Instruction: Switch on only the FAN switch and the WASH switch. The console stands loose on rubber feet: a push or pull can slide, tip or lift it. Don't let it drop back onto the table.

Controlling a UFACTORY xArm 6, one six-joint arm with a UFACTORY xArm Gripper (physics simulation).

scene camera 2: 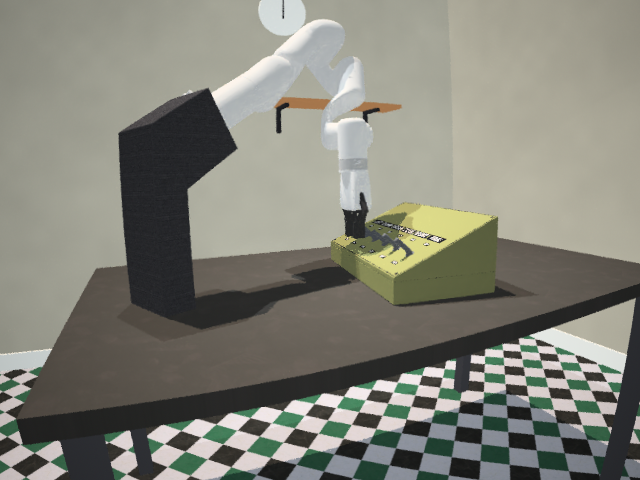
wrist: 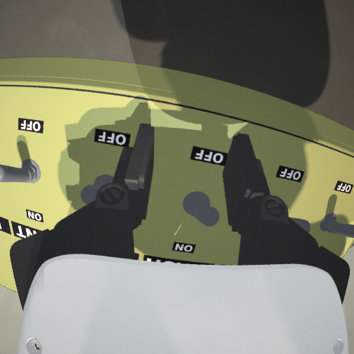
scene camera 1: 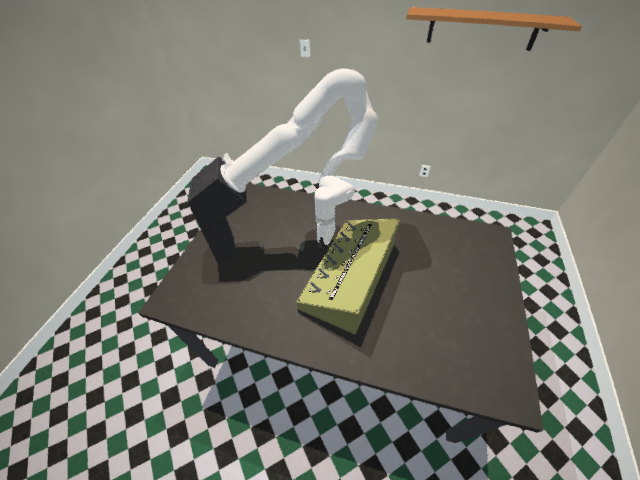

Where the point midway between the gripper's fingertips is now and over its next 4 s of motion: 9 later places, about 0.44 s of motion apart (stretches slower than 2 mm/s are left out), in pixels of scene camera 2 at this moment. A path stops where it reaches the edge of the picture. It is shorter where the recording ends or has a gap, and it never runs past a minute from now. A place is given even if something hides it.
My gripper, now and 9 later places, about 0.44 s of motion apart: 355,237; 355,237; 363,236; 358,216; 359,211; 361,184; 362,185; 366,222; 365,229; 365,235
